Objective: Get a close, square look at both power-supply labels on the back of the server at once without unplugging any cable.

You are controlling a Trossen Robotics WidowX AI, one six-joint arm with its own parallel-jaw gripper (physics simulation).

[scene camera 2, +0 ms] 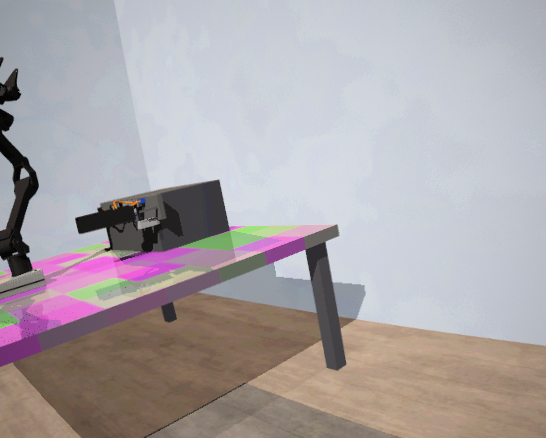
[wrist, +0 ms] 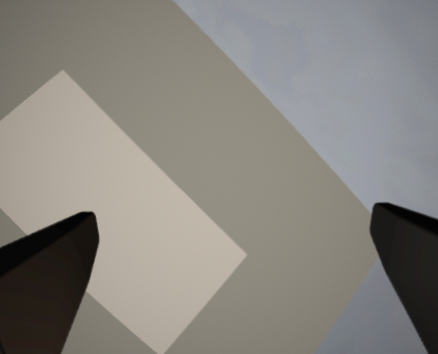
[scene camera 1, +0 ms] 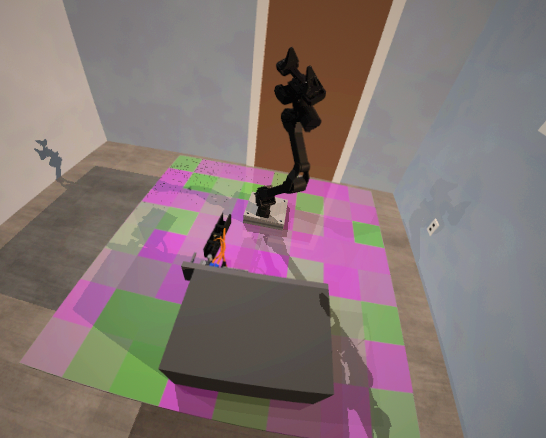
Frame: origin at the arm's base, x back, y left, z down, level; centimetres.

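Seen in the pictures: gripper, fingertip midpoint: (scene camera 2: pixel 9 63) (wrist: pixel 235 222) (scene camera 1: pixel 299 56); arm's base at its link origin: (scene camera 2: pixel 22 273) (scene camera 1: pixel 263 212).
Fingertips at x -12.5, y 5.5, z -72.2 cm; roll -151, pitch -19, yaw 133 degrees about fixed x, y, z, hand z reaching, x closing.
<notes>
Pixels of each thing's top centre, then the offset from my fingertips to it. "pt": a spot on its surface instead. Level surfaces: height alone.
- black bar-like part at a spot on its surface: (scene camera 2: pixel 102 220) pt dx -14.7, dy -20.5, dz +60.7 cm
- blue connector at a spot on its surface: (scene camera 2: pixel 142 201) pt dx -32.6, dy -16.2, dz +57.9 cm
- green checkered table at its surface level: dz +77.0 cm
The server is a dark grey box (scene camera 1: pixel 250 330) (scene camera 2: pixel 200 215) on the table. Its back, facing the arm's base, carries a black bar-like part (scene camera 1: pixel 215 242) (scene camera 2: pixel 102 220) that sticks out, with orange cables (scene camera 1: pixel 223 245) (scene camera 2: pixel 116 203) and a blue connector (scene camera 2: pixel 142 201) beside it. The power-supply labels cannot be made out in any view. My gripper (scene camera 1: pixel 301 68) (scene camera 2: pixel 7 71) (wrist: pixel 235 222) is open and empty, raised high above the table and away from the server. In the wrist view, a pale rectangle (wrist: pixel 150 215) on a beige-grey surface (wrist: pixel 225 150) shows beyond the fingers.
The magenta and green checkered table (scene camera 1: pixel 135 315) (scene camera 2: pixel 225 240) bears the server and the arm's light base plate (scene camera 1: pixel 279 215) (scene camera 2: pixel 32 281). A brown door (scene camera 1: pixel 340 40) stands behind the arm. A wall socket (scene camera 1: pixel 433 227) is at the right. Blue-grey walls surround the table.
</notes>
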